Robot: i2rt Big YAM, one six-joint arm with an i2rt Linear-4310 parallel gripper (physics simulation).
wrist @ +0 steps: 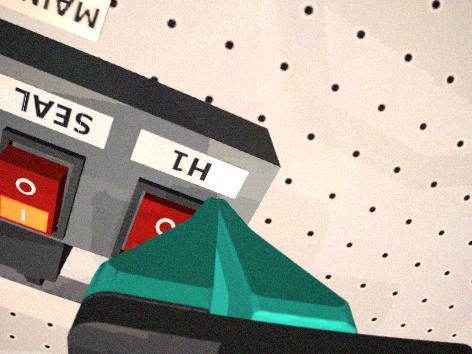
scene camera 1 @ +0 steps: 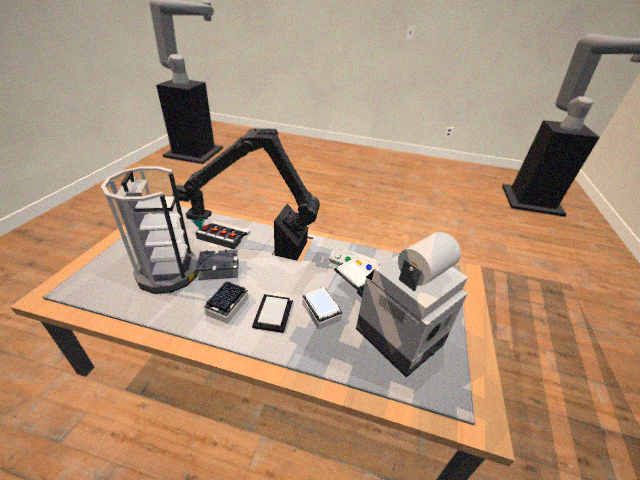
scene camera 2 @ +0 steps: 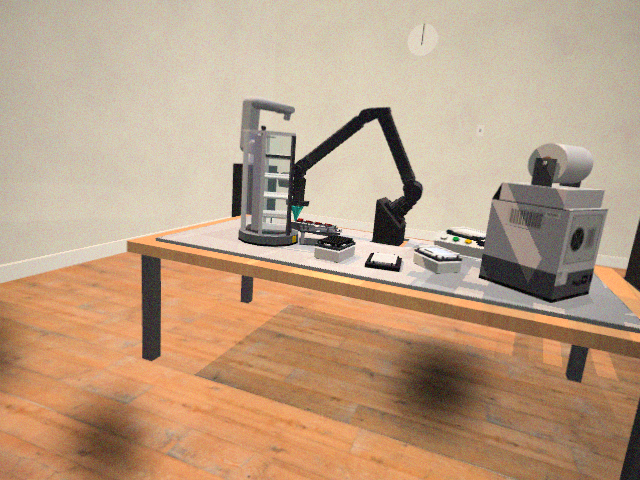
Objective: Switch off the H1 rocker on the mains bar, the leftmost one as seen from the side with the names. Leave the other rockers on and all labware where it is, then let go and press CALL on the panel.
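Frame: origin at the arm's base, x ahead, y left, z up, level; metres.
Where they show: gripper, fingertip midpoint: (wrist: 213, 212) (scene camera 1: 200, 229) (scene camera 2: 295, 220); arm's base, origin of the base link: (scene camera 1: 293, 224) (scene camera 2: 393, 212).
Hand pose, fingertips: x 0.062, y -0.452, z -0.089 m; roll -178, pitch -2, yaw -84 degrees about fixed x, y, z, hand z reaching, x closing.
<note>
Each offset is from my fingertips to the top centre of the thing. "pt": to the spot under its first point.
The mains bar @(pt 0.035 m ahead, 0.115 m left, 0.007 m down) (scene camera 1: 219, 239) (wrist: 100, 190) lies at the back left with several red rockers. In the wrist view the H1 rocker @(0.016 m back, 0.016 m left, 0.010 m up) (wrist: 159, 219) shows its O mark; its I end is hidden behind my fingers. Its wall at the O end looks thinner than that of the SEAL rocker @(0.011 m back, 0.066 m left, 0.010 m up) (wrist: 32, 187), whose orange I part shows. My gripper (scene camera 1: 200, 225) (scene camera 2: 296, 218) (wrist: 213, 212) is shut and empty, its teal tips pointing down at the H1 rocker; contact cannot be told. The button panel @(0.008 m ahead, 0.766 m left, 0.041 m up) (scene camera 1: 353, 258) (scene camera 2: 465, 249) is at the back right; the CALL name is not readable.
A tall round plate tower @(pt 0.390 m ahead, 0.010 m right, 0.001 m up) (scene camera 1: 147, 283) (scene camera 2: 266, 239) stands close beside the arm's wrist. A dark grey unit @(0.192 m ahead, 0.190 m left, 0.033 m up) (scene camera 1: 218, 268) lies in front of the bar. Several plates on stands are along the front. A large boxy machine @(0.328 m ahead, 0.991 m left, 0.413 m up) (scene camera 1: 391, 315) (scene camera 2: 522, 242) with a roll stands at the right.
</note>
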